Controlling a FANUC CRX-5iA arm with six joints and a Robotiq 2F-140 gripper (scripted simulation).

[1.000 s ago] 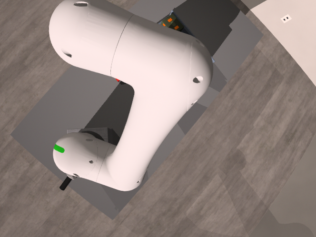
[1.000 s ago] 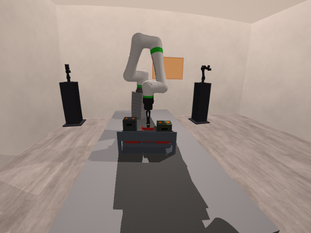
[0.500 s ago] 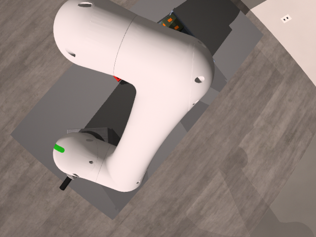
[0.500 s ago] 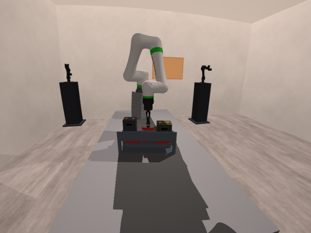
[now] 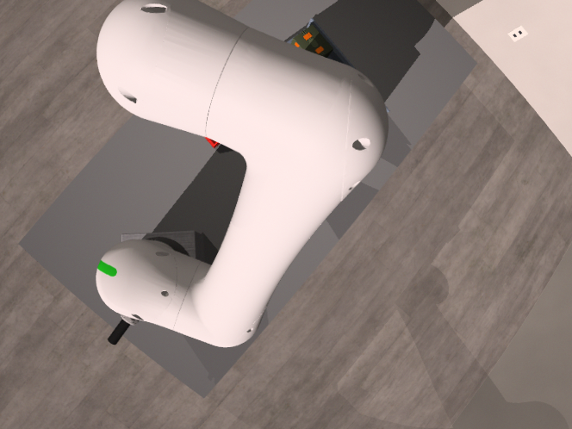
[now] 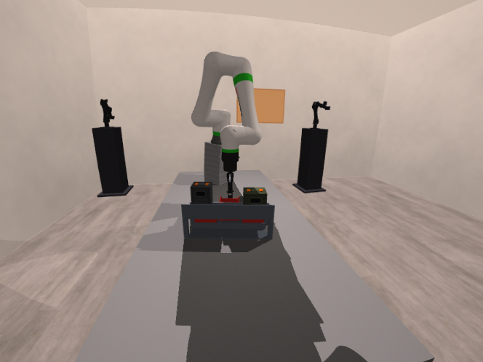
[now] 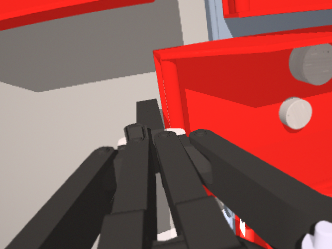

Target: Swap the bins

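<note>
My gripper is now 180 mm short of the grey shelf, 40 mm to the left of it and 10 mm below it. Round my hand: grey disc (140 mm ahead, 10 mm to the right, 30 mm below); then grey part (200 mm ahead, 50 mm to the left, 30 mm below).
</note>
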